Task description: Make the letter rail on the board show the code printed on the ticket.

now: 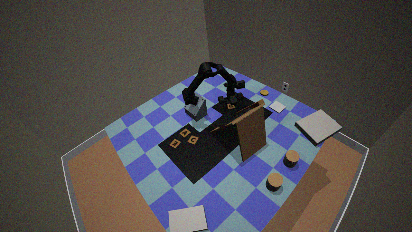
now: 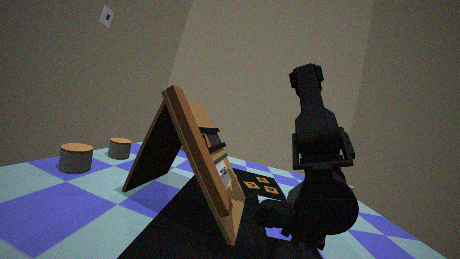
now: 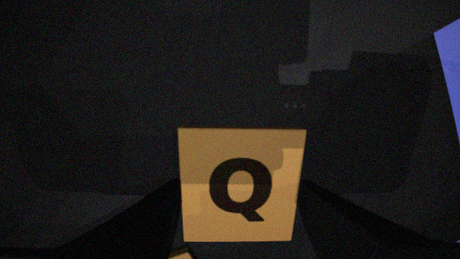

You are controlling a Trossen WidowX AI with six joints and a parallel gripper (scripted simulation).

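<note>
The white ticket is 140 mm ahead of my gripper tip, 210 mm to the right of it and 100 mm above it. From my gripper tip the other things lie so: black mat 20 mm ahead, 230 mm to the right; then small white plate 310 mm ahead, 200 mm to the left; then q tile right at my gripper tip.
</note>
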